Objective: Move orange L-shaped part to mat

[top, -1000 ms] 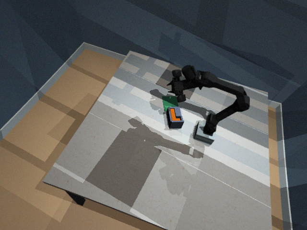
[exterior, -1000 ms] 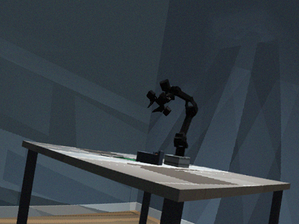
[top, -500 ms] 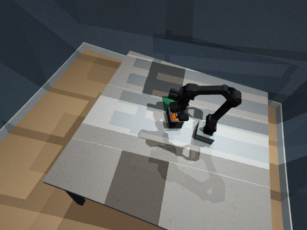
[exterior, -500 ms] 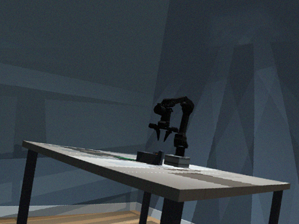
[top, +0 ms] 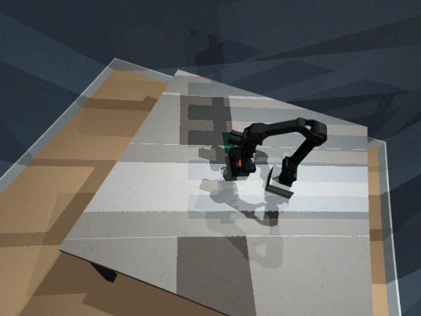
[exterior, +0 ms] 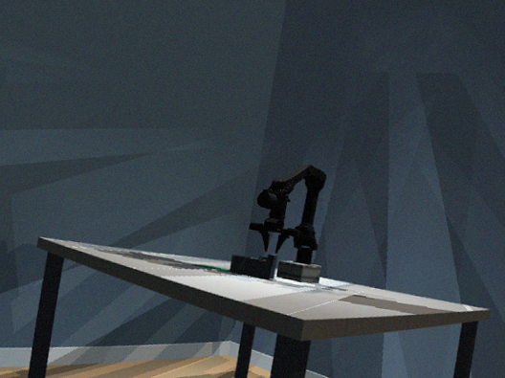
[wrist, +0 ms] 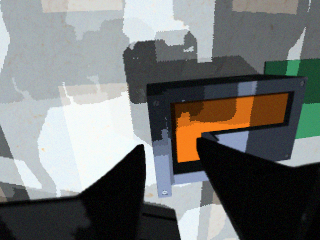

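Now: gripper tip 50 mm to the left of the orange L-shaped part, 50 mm above it and 10 mm short of it. From my gripper tip the other things lie so: green mat 200 mm to the right, 110 mm below, 80 mm ahead.
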